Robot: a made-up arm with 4 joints.
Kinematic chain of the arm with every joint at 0, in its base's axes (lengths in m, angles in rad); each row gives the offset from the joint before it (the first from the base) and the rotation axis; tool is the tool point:
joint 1: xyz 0 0 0.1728 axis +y
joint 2: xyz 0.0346 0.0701 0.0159 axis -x
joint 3: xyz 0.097 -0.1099 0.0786 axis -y
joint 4: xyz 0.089 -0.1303 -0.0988 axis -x
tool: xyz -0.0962 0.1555 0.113
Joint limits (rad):
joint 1: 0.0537..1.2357
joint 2: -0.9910..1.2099
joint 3: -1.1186..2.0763
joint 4: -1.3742..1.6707
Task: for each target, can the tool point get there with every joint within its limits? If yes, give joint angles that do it. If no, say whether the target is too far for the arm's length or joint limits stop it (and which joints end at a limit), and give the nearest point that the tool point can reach.
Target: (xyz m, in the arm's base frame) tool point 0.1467 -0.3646 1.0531
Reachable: no: too far | nearest point 0.1422 -0.0888 0.5000 | short by 0.618 m
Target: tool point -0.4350 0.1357 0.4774
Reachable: no: joint limits stop it (at a limit: joint 1, joint 2, joint 4) | nearest point -0.1569 0.0335 0.2240 | short by 0.390 m
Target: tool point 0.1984 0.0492 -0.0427
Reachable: yes | joints 1.0985 0.7183 1.3253 0.9361
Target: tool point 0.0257 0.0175 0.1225
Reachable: yes | joints 0.7593 0.0152 -0.5496 0.8349
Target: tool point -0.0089 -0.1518 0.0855
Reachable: yes | joints 0.5544 -0.7473 1.4651 -0.8751
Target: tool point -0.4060 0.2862 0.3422
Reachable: no: joint limits stop it (at a limit: joint 1, joint 2, joint 4) | nearest point -0.1736 0.0865 0.1662 | short by 0.353 m
